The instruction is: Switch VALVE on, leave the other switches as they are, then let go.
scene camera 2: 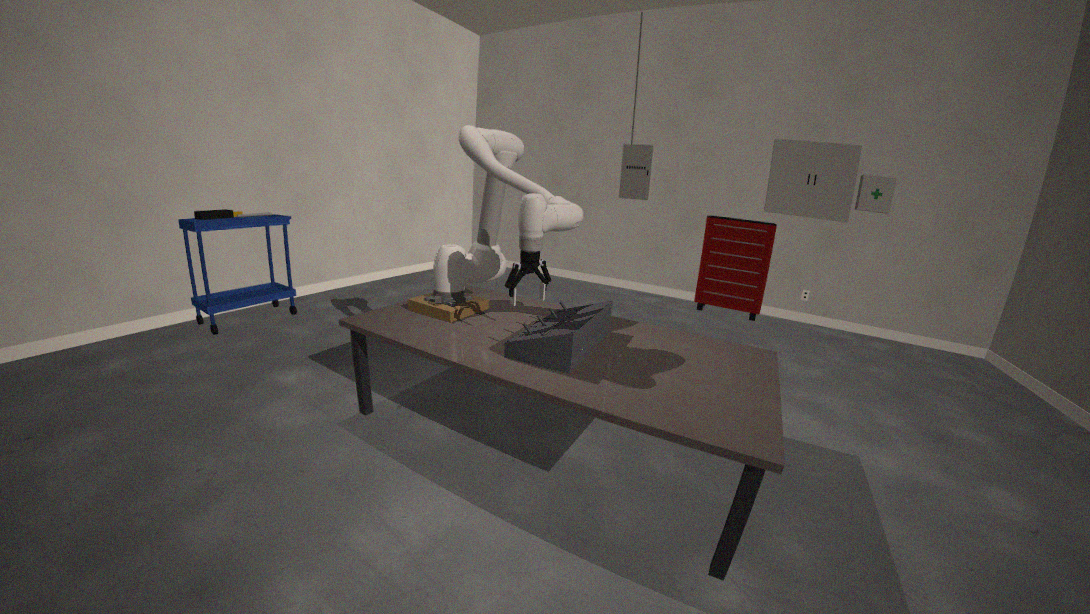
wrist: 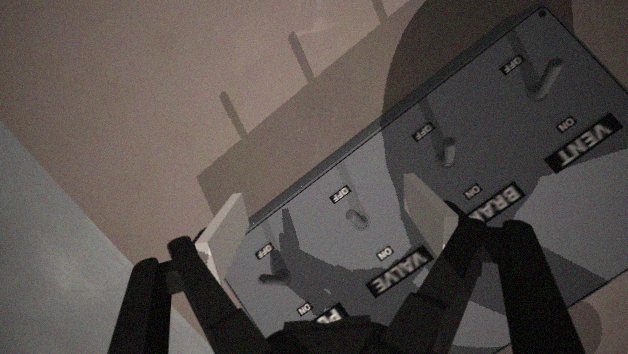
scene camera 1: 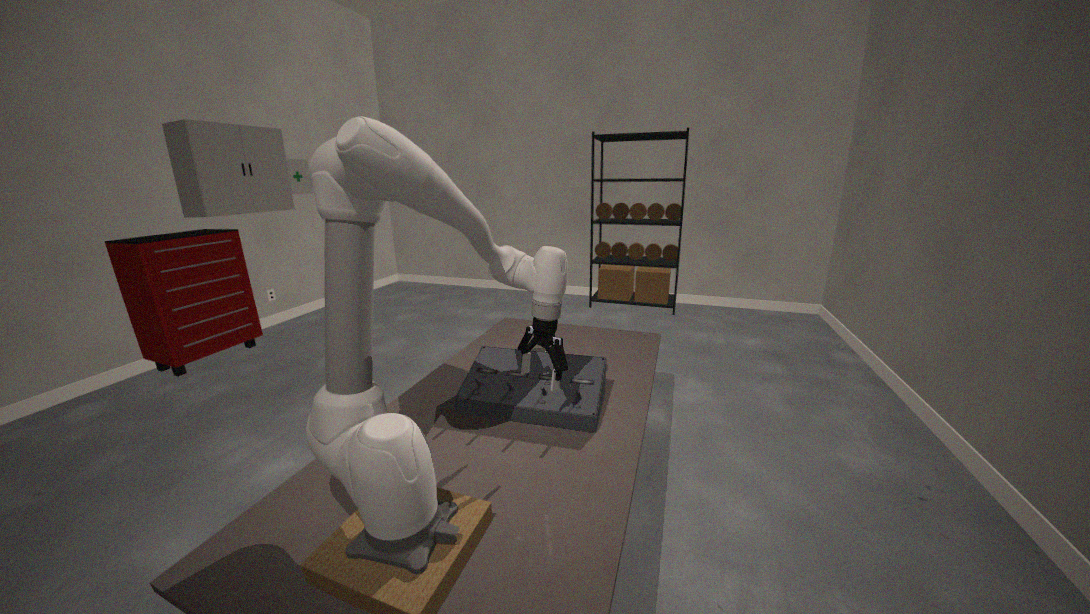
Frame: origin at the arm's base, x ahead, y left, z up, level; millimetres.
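Seen in the pictures: gripper, fingertip midpoint: [scene camera 2: 527, 301] [wrist: 323, 200] [scene camera 1: 539, 380]; arm's base at its link origin: [scene camera 2: 448, 299] [scene camera 1: 405, 530].
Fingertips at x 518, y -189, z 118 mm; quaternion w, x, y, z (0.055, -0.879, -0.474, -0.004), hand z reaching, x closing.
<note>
Pixels of each thing's top centre, then the offset from my fingertips to it. "spot": a spot on its surface instead. Level surfaces: height alone.
- VALVE lever at its top centre: [wrist: 360, 226] 2 mm left, 61 mm ahead, 47 mm down
- VALVE nameplate at a spot on its surface: [wrist: 400, 271] spot: 0 mm left, 144 mm ahead, 64 mm down
- PUMP lever at its top centre: [wrist: 270, 291] 118 mm right, 56 mm ahead, 47 mm down
- BRAKE lever at its top centre: [wrist: 459, 154] 122 mm left, 66 mm ahead, 47 mm down
- VENT lever at its top centre: [wrist: 566, 75] 242 mm left, 71 mm ahead, 47 mm down
- brown table at its surface level: 172 mm down
A dark sloped switch panel [scene camera 1: 533, 417] [scene camera 2: 543, 352] [wrist: 500, 150] sits on the table. In the wrist view, the VALVE lever [wrist: 357, 219] stands between its OFF label [wrist: 340, 194] and ON label [wrist: 384, 252], foreshortened, its tip a little to the OFF side of its base. The VALVE nameplate [wrist: 400, 271] is partly behind a finger. My gripper [scene camera 1: 537, 369] [scene camera 2: 529, 295] [wrist: 323, 200] is open and empty, pointing down over the panel. The VALVE lever shows between the spread fingers, nearer the right one in the wrist view, with no contact visible.
The PUMP lever [wrist: 274, 277], BRAKE lever [wrist: 448, 152] and VENT lever [wrist: 547, 79] flank it. The arm stands on a wooden board [scene camera 1: 476, 518] [scene camera 2: 434, 308] on the brown table [scene camera 1: 533, 488] [scene camera 2: 709, 404]. A red tool cabinet [scene camera 1: 205, 289] [scene camera 2: 736, 266] and blue cart [scene camera 2: 236, 223] stand farther off.
</note>
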